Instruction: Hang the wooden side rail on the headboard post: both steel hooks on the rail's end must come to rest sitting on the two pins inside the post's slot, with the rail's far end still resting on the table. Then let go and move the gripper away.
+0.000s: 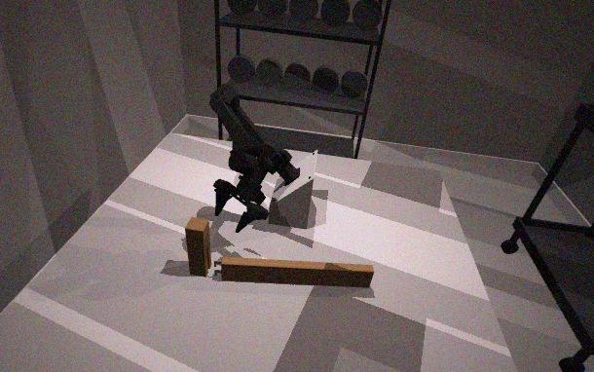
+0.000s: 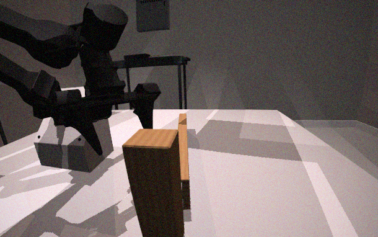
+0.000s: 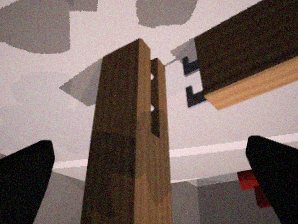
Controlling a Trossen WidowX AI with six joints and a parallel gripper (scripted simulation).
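My gripper tip is now 6 cm to the left of the headboard post, 6 cm short of it and 6 cm above it.
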